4 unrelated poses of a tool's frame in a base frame.
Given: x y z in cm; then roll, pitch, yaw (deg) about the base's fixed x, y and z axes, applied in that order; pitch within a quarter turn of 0, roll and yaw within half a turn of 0.
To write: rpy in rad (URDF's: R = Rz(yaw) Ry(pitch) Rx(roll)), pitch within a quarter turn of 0, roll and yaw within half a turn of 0; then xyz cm. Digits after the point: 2 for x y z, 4 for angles.
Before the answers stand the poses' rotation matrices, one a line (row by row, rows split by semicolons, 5 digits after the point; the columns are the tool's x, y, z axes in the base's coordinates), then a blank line. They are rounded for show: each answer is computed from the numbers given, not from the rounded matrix.
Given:
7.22 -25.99 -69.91 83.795 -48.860 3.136
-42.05 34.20 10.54 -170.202 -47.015 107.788
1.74 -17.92 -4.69 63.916 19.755 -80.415
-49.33 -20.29 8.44 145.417 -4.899 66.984
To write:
0.65692 -0.75348 -0.02689; 0.03599 0.06697 -0.99711; 0.75310 0.65405 0.07111
-0.20829 0.90027 -0.38226; 0.64921 0.41958 0.63441; 0.73153 -0.11603 -0.67186
0.15671 0.48410 -0.86087; -0.92801 -0.22612 -0.29609; -0.33800 0.84529 0.41381
0.38956 0.73881 0.54991; 0.91703 -0.36652 -0.15721; 0.08540 0.56553 -0.82030

1.4625 -0.8528 0.0547 7.22 -25.99 -69.91
-2.9706 -0.8206 1.8813 -42.05 34.20 10.54
1.1155 0.3448 -1.4035 1.74 -17.92 -4.69
2.5380 -0.0855 1.1691 -49.33 -20.29 8.44

